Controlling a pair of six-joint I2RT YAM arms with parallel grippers.
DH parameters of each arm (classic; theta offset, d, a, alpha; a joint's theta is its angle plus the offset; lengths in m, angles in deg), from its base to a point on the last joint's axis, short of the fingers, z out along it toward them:
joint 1: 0 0.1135 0.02 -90
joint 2: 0 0 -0.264 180
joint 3: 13.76 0 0.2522 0
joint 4: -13.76 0 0.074 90
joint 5: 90 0 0 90
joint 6: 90 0.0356 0 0
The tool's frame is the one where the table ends.
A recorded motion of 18 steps. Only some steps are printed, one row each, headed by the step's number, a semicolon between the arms.
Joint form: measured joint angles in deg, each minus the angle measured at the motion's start. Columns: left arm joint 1, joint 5, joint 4, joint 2, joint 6, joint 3; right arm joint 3, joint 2, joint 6, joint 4, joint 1, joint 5.
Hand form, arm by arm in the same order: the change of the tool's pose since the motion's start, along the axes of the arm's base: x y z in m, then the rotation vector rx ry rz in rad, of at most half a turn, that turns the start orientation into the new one. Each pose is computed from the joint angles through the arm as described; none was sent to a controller.
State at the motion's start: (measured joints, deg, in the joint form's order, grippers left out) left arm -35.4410 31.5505 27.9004 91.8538 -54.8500 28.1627; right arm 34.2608 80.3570 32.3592 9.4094 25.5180 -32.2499
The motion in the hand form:
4: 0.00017 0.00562 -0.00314 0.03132 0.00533 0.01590; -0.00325 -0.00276 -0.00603 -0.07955 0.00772 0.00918
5: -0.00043 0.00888 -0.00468 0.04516 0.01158 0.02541; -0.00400 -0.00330 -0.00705 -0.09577 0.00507 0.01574
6: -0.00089 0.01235 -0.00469 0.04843 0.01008 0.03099; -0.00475 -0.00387 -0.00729 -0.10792 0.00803 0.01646
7: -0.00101 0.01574 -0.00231 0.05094 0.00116 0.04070; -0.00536 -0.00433 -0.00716 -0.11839 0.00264 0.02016
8: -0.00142 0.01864 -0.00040 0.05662 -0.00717 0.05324; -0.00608 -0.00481 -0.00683 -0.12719 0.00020 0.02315
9: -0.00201 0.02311 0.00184 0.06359 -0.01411 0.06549; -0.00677 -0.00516 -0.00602 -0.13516 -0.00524 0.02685
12: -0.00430 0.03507 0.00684 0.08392 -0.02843 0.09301; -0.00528 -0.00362 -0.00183 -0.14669 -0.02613 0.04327
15: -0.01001 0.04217 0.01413 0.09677 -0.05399 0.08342; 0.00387 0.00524 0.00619 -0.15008 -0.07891 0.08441
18: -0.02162 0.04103 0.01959 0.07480 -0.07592 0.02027; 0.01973 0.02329 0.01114 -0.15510 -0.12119 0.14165
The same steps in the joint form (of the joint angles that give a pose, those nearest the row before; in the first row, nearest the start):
4: 0.90 -0.79 -1.81 -0.26 1.20 -0.35; 0.18 0.00 -3.96 -4.59 0.00 2.05
5: 1.35 -1.14 -2.67 -0.55 1.55 -0.70; 0.20 -0.02 -5.03 -5.44 0.00 2.36
6: 1.92 -1.07 -2.97 -1.09 1.92 -1.16; 0.28 -0.18 -5.53 -6.38 0.00 2.71
7: 2.49 -1.31 -3.59 -2.17 2.32 -1.46; 0.31 -0.37 -6.27 -6.95 0.00 2.99
8: 2.91 -1.88 -4.17 -3.15 2.60 -1.77; 0.35 -0.61 -6.84 -7.61 0.00 3.21
9: 3.63 -2.21 -5.22 -4.46 3.13 -2.16; 0.42 -0.92 -7.45 -8.20 0.02 3.43
12: 5.60 -2.80 -8.26 -7.87 4.70 -3.19; 1.44 -1.03 -9.00 -9.33 0.20 3.56
15: 6.40 -2.60 -11.71 -11.82 6.95 -3.96; 4.50 0.77 -11.56 -9.36 0.98 3.21
18: 5.05 -0.52 -13.00 -15.32 8.31 -5.31; 9.59 5.44 -14.01 -9.18 2.67 2.78

